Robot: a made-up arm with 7 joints. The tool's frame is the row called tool. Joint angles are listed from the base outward. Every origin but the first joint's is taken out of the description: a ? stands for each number. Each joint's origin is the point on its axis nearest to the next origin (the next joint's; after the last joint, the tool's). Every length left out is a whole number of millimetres.
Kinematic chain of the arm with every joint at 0, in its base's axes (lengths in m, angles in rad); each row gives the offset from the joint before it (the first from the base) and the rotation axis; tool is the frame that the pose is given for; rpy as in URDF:
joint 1: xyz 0 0 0.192 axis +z
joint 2: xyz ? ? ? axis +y
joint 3: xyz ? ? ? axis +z
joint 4: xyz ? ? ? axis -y
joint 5: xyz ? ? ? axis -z
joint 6: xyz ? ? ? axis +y
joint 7: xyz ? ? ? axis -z
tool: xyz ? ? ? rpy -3.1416 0 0
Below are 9 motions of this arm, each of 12 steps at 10 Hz.
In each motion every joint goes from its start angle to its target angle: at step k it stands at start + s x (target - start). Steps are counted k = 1, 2, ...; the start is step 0. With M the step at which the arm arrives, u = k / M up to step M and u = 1 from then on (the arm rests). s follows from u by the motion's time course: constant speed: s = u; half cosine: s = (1 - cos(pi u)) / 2; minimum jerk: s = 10 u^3 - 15 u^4 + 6 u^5.
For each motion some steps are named. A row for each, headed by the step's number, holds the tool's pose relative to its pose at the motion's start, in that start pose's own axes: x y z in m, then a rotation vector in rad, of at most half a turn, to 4 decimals.
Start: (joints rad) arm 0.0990 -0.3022 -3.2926 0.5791 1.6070 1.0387 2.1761
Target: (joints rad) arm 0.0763 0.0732 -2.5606 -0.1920 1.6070 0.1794 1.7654
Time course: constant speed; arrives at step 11
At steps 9, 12:
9: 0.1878 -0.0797 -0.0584 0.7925 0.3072 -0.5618
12: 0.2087 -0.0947 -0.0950 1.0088 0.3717 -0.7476

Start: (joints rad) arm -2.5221 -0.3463 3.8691 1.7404 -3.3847 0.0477 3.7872
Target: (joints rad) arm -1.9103 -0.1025 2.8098 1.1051 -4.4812 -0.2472 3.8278
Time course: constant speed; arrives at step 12
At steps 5, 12:
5: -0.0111 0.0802 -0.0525 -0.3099 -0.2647 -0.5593
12: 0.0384 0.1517 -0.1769 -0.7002 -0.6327 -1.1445

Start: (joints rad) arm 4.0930 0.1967 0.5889 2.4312 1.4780 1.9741 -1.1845
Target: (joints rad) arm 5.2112 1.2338 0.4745 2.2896 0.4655 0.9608 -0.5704
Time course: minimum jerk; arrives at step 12
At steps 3, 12:
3: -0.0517 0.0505 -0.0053 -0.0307 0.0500 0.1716
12: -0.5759 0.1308 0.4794 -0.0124 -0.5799 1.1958

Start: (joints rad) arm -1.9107 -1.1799 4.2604 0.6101 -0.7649 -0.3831 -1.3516
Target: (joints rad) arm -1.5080 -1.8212 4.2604 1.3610 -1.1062 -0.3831 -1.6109
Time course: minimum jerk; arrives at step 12
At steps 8, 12:
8: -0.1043 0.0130 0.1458 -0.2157 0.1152 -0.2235
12: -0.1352 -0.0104 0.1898 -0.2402 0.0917 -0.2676

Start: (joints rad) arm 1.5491 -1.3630 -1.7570 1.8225 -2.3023 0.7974 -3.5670
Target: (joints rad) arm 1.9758 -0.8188 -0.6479 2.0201 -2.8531 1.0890 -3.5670
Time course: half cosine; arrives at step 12
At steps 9, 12:
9: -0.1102 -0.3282 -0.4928 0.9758 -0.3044 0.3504
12: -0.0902 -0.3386 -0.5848 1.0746 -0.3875 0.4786

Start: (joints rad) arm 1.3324 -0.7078 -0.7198 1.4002 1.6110 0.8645 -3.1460
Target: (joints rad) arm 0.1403 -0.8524 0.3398 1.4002 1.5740 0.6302 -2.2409
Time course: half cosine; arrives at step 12
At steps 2, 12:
2: 0.0230 0.0122 0.0006 0.0022 -0.0096 0.0052
12: 0.2870 -0.0632 0.1576 0.2334 -0.3253 0.0986

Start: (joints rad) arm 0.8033 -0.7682 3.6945 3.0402 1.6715 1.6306 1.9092
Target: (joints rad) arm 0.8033 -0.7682 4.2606 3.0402 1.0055 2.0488 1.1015
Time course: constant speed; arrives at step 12
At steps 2, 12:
2: 0.0044 0.0064 0.0097 -0.0718 0.0376 -0.1325
12: 0.0241 0.0453 0.0468 -0.4912 0.0741 -0.7767

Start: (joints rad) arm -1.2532 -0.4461 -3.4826 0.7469 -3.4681 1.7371 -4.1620
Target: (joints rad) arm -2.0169 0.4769 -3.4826 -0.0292 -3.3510 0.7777 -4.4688
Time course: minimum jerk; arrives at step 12
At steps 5, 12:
5: -0.0367 0.0984 -0.1258 0.1155 -0.4630 -0.1083
12: 0.0848 0.1340 -0.3634 0.3753 -1.1555 -0.0113

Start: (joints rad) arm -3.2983 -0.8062 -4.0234 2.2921 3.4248 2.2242 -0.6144
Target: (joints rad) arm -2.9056 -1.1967 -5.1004 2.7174 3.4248 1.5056 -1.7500
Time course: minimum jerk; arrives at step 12
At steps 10, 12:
10: -0.2362 0.2162 0.0728 -0.3351 -0.7979 -0.7172
12: -0.2505 0.2223 0.0758 -0.3212 -0.8408 -0.7448

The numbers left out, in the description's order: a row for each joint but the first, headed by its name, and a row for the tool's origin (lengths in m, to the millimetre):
joint 2: 0 0 0
joint 3: 0 0 0.363
joint 4: 0.071 0 0
joint 5: 0.051 0 -0.225
joint 6: 0 0 0
joint 7: 0.075 0 -0.095
tool: 0 0 0

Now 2 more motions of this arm.
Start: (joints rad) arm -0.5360 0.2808 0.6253 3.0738 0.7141 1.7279 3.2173
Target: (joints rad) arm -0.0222 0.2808 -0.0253 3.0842 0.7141 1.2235 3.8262
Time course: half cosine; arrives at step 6
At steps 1, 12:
1: -0.0031 0.0004 0.0031 0.0087 -0.0265 0.0401
12: -0.0340 0.0345 0.0315 -0.0016 -0.4322 0.5100

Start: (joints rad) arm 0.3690 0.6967 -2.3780 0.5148 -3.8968 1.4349 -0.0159
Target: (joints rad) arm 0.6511 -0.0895 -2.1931 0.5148 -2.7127 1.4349 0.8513
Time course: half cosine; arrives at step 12
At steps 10, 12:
10: 0.1366 0.0331 0.0091 0.9760 -0.0760 1.7117
12: 0.1454 0.0440 0.0085 1.0619 -0.0681 1.8138

